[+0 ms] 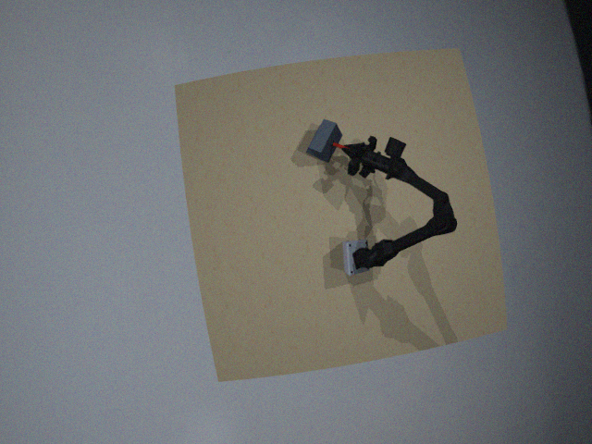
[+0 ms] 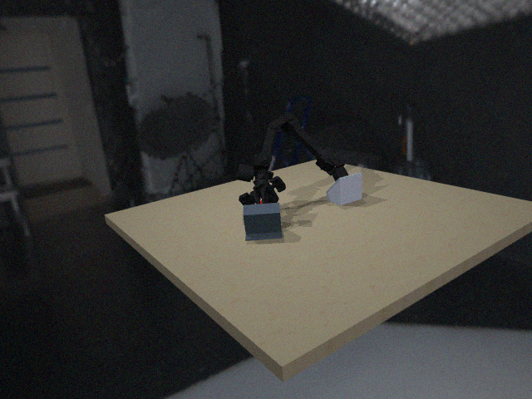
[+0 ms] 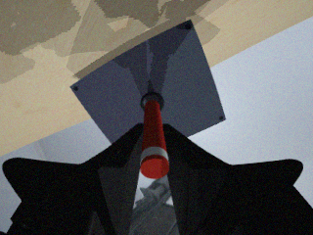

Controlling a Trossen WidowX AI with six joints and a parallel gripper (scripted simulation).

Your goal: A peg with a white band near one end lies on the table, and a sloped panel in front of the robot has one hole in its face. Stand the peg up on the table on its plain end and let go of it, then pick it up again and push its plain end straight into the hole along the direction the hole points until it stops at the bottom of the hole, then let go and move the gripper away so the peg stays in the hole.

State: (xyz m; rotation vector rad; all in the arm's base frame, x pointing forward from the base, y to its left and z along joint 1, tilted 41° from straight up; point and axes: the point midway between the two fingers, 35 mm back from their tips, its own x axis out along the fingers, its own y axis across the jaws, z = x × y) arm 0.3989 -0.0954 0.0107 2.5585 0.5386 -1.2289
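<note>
Right now the sloped panel is 5 cm ahead of my gripper tip, 5 cm to the left of it and 3 cm below it. Also, from my gripper tip: red peg: 1 cm behind, 1 cm to the right, 1 cm above.
</note>
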